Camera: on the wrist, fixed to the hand. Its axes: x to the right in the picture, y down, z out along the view.
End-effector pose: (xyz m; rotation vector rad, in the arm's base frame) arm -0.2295 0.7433 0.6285 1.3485 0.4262 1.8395
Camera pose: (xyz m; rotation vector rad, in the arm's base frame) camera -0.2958 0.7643 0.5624 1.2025 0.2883 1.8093
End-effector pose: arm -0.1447 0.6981 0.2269 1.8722 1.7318 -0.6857
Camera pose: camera -0.1739 0.7449 0.3054 1.7311 1.7795 -0.5195
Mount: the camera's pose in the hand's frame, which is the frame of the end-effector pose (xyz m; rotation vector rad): -0.0188 -0.0308 -0.0889 -0.1753 0.0124 -0.0391
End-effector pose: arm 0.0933 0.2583 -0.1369 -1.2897 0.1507 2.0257
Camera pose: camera 0.1832 0.2313 -0.1569 -1.4014 -0.0474 2.0341
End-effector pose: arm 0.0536 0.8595 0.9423 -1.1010 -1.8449 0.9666
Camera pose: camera 0.1279 0.8512 1.0024 -1.1671 -1.9629 0.7855
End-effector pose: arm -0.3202 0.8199 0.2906 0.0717 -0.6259 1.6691
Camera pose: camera -0.2611 0.8438 0.2189 -0.0523 -0.7543 1.5697
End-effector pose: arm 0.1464 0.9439 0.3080 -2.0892 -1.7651 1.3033
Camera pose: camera 0.1824 0.9753 0.3912 -2.1322 -1.9700 1.1616
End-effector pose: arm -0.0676 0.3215 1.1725 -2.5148 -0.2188 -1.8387
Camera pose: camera -0.1612 0.3414 1.1798 2.3971 0.1019 1.7958
